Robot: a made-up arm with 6 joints. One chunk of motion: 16 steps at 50 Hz.
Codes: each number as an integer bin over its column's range. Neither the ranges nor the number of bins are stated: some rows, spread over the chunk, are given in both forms.
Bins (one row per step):
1: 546 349 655 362 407 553
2: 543 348 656 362 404 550
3: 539 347 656 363 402 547
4: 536 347 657 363 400 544
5: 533 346 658 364 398 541
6: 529 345 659 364 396 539
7: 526 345 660 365 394 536
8: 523 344 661 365 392 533
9: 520 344 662 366 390 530
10: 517 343 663 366 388 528
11: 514 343 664 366 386 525
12: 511 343 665 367 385 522
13: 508 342 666 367 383 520
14: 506 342 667 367 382 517
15: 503 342 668 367 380 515
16: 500 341 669 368 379 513
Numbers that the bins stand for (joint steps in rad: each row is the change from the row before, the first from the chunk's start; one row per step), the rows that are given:
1: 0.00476 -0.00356 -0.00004 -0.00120 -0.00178 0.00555
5: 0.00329 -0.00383 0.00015 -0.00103 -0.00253 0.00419
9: 0.00182 -0.00401 0.00041 -0.00086 -0.00321 0.00295
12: 0.00080 -0.00410 0.00060 -0.00077 -0.00363 0.00205
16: -0.00044 -0.00428 0.00086 -0.00069 -0.00413 0.00103
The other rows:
2: 0.00442 -0.00365 0.00003 -0.00120 -0.00203 0.00521
3: 0.00397 -0.00374 0.00003 -0.00111 -0.00220 0.00487
4: 0.00363 -0.00374 0.00009 -0.00111 -0.00237 0.00453
6: 0.00284 -0.00392 0.00022 -0.00103 -0.00270 0.00397
7: 0.00250 -0.00392 0.00028 -0.00094 -0.00287 0.00363
8: 0.00216 -0.00401 0.00035 -0.00094 -0.00304 0.00329
10: 0.00148 -0.00410 0.00047 -0.00086 -0.00338 0.00272
11: 0.00114 -0.00410 0.00054 -0.00086 -0.00354 0.00238
13: 0.00046 -0.00419 0.00067 -0.00077 -0.00380 0.00182
14: 0.00024 -0.00419 0.00073 -0.00077 -0.00388 0.00148
15: -0.00010 -0.00419 0.00079 -0.00077 -0.00405 0.00125

